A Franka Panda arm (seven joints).
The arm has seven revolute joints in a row. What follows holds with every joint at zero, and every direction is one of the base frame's.
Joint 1 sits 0.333 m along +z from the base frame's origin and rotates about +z.
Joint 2 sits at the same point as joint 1 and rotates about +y.
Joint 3 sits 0.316 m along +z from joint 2 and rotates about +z.
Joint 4 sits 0.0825 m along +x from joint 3 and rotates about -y.
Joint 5 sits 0.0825 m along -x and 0.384 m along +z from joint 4 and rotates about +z.
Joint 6 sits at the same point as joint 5 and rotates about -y.
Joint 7 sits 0.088 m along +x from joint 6 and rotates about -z.
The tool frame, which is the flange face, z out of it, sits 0.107 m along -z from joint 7; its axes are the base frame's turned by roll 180, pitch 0 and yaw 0 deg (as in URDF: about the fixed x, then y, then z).
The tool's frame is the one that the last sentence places.
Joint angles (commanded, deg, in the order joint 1, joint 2, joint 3, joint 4, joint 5, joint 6, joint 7), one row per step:
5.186, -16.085, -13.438, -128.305, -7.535, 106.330, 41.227
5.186, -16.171, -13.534, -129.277, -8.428, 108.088, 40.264
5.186, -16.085, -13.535, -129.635, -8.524, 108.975, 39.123
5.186, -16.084, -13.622, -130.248, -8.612, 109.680, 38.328
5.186, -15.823, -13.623, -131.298, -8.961, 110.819, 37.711
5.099, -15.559, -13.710, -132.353, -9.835, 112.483, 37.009
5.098, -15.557, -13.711, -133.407, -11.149, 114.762, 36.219
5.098, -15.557, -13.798, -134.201, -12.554, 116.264, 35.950
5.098, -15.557, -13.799, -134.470, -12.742, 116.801, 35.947
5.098, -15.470, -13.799, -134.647, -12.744, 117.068, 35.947
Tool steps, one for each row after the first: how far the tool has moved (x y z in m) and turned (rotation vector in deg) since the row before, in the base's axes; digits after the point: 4 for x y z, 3 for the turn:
0.0000, -0.0012, -0.0048, -0.691, -0.730, 1.387
0.0008, 0.0002, -0.0023, -0.005, -0.361, 1.257
-0.0007, -0.0003, -0.0040, 0.047, -0.032, 0.833
-0.0008, 0.0006, -0.0089, -0.219, 0.240, 0.913
-0.0002, -0.0013, -0.0082, -0.677, -0.209, 1.121
0.0005, -0.0003, -0.0051, -1.074, -1.021, 1.684
-0.0002, -0.0012, -0.0041, -1.138, -0.540, 1.083
0.0000, 0.0002, -0.0014, -0.143, -0.248, 0.180
0.0000, 0.0002, -0.0017, 0.007, -0.003, 0.047

